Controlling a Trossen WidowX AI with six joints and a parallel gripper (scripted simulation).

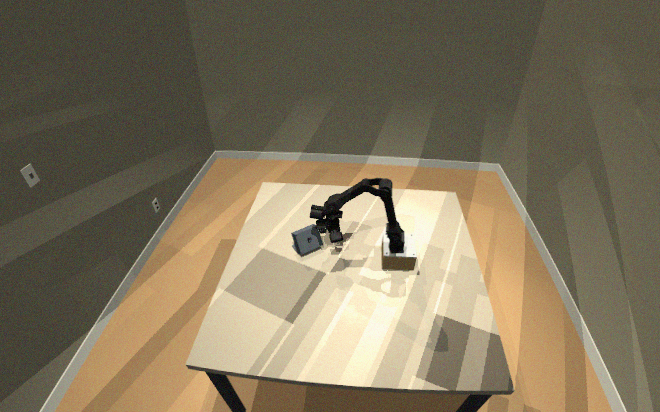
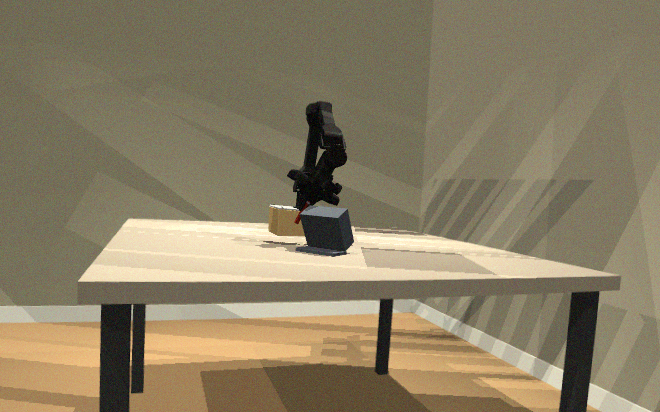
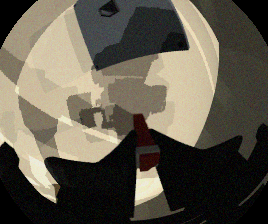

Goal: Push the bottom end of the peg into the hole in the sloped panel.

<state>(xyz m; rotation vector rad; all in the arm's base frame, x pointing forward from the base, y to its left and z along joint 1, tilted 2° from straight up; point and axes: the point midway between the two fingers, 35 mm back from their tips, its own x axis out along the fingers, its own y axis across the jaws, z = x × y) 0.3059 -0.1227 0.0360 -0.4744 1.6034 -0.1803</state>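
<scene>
Right now the sloped panel is 13 cm ahead of my gripper tip, 4 cm below it and 3 cm to the left of it. The rest, counted from my gripper tip: red peg 2 cm above, 1 cm to the left.
</scene>
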